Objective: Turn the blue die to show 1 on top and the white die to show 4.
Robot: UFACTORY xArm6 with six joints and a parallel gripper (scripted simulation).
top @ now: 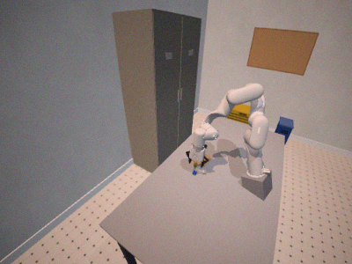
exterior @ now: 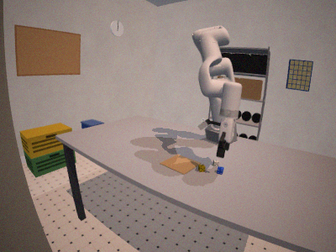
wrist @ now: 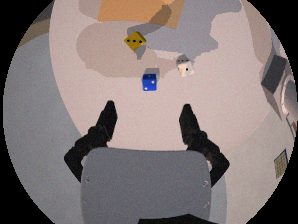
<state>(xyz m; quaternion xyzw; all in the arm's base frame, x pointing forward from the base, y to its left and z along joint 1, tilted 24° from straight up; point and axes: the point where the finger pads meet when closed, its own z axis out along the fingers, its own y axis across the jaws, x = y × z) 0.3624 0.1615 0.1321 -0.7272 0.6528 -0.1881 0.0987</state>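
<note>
Right now the blue die is 90 mm below my hand. From my hand the other things lie so: yellow die: 90 mm below, 70 mm to the right, 30 mm ahead; tan mat: 180 mm to the right, 100 mm below, 40 mm ahead; white die: 90 mm below, 60 mm behind, 40 mm to the right.
</note>
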